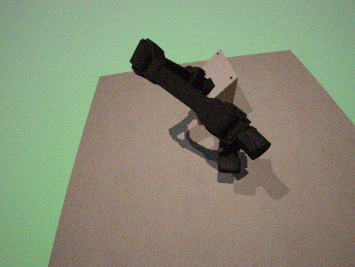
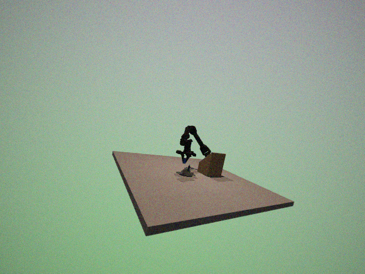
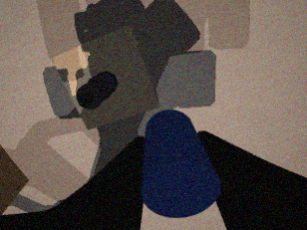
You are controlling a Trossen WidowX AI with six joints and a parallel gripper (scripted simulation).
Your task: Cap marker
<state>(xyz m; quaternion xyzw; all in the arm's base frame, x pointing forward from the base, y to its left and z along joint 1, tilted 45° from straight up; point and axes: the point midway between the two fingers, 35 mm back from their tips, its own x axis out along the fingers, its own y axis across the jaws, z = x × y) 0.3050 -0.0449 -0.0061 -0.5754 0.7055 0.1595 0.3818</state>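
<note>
My gripper tip is now 9 cm above the holder block, 4 cm to the right of it and 4 cm past it. From my gripper tip the other things lie so: blue marker cap: 1 cm above.
</note>
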